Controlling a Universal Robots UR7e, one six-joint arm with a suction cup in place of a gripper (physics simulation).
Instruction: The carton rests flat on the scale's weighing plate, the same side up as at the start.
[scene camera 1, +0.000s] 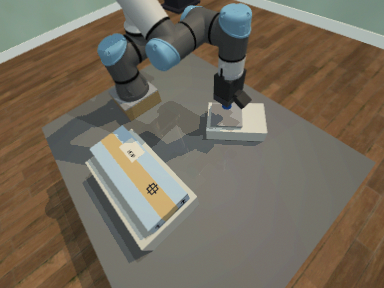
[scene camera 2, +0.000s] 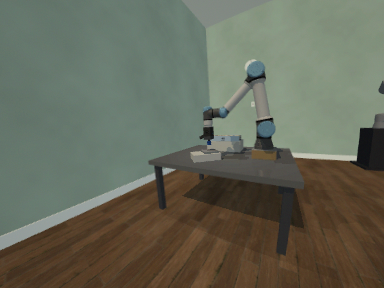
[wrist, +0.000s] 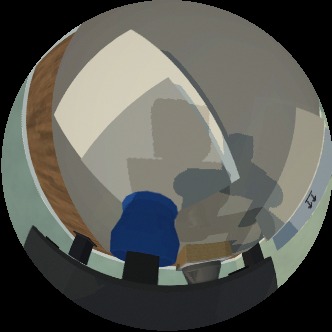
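Seen in the pictures: hand, tool point: (scene camera 2: 209, 144) (wrist: 148, 212); arm's base, link origin: (scene camera 1: 133, 90) (scene camera 2: 263, 148) (wrist: 201, 265).
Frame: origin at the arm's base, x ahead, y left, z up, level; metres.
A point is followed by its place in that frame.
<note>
The carton (scene camera 1: 135, 172) {z 0.087, x 0.409, y -0.238 m} (scene camera 2: 228, 138) {z 0.062, x 0.336, y -0.169 m} (wrist: 311, 200) {z 0.061, x 0.397, y -0.171 m} is light blue with a tan stripe, a white label and a dark printed mark on top. It lies flat on a larger white base (scene camera 1: 171, 225) {z 0.000, x 0.572, y -0.264 m} (scene camera 2: 230, 146) {z -0.019, x 0.312, y -0.147 m} (wrist: 300, 150) {z -0.036, x 0.472, y -0.153 m}. A smaller white block (scene camera 1: 255, 120) {z -0.018, x 0.526, y 0.224 m} (scene camera 2: 206, 157) {z -0.043, x 0.416, y 0.256 m} (wrist: 100, 100) {z -0.018, x 0.496, y 0.224 m}, seemingly the scale, stands apart and bears a square grey plate (scene camera 1: 231, 120) {z -0.002, x 0.461, y 0.152 m} (wrist: 130, 127) {z -0.002, x 0.467, y 0.185 m} on one part. My suction gripper (scene camera 1: 227, 107) (scene camera 2: 209, 143) (wrist: 149, 197), with its blue cup, points down a little above that grey plate. It is open and holds nothing.
The arm stands on a wood-sided block (scene camera 1: 145, 104) {z -0.036, x 0.083, y -0.006 m} (scene camera 2: 264, 154) {z -0.035, x -0.007, y 0.085 m} (wrist: 205, 252) {z -0.035, x 0.084, y 0.006 m} near the table's back edge. The grey table (scene camera 1: 240, 200) {z -0.076, x 0.668, y -0.050 m} (scene camera 2: 240, 167) {z -0.076, x 0.141, y 0.330 m} carries the block and the larger base. A dark pedestal (scene camera 2: 371, 147) stands on the floor beyond the table.
</note>
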